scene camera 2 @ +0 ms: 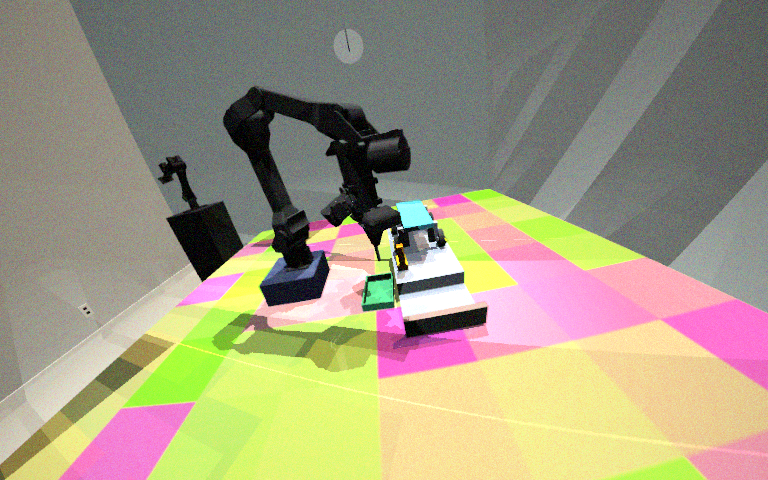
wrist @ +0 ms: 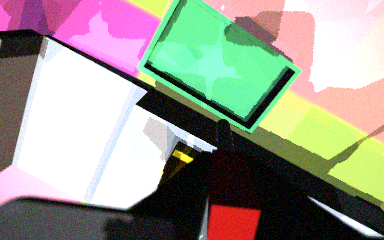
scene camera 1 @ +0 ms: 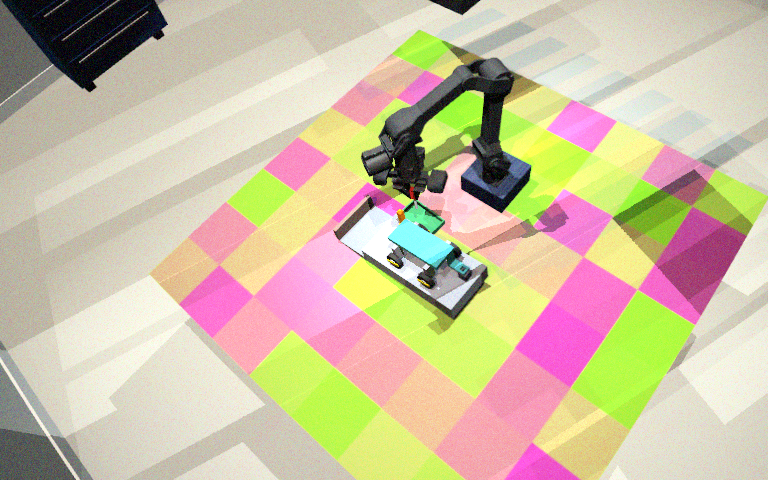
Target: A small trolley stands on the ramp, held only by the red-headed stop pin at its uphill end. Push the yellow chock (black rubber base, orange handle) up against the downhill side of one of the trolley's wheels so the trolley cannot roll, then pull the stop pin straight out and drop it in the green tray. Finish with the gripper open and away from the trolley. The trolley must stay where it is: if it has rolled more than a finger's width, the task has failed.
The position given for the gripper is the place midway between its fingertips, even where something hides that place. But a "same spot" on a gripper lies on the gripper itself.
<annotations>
gripper: scene camera 2 375,244; wrist; scene camera 1
trolley: scene camera 2; scene camera 1
same spot on gripper: (wrist: pixel 182 200) = (scene camera 1: pixel 409 183)
same spot on trolley: (scene camera 1: pixel 415 238) = (scene camera 2: pixel 413 214)
</annotations>
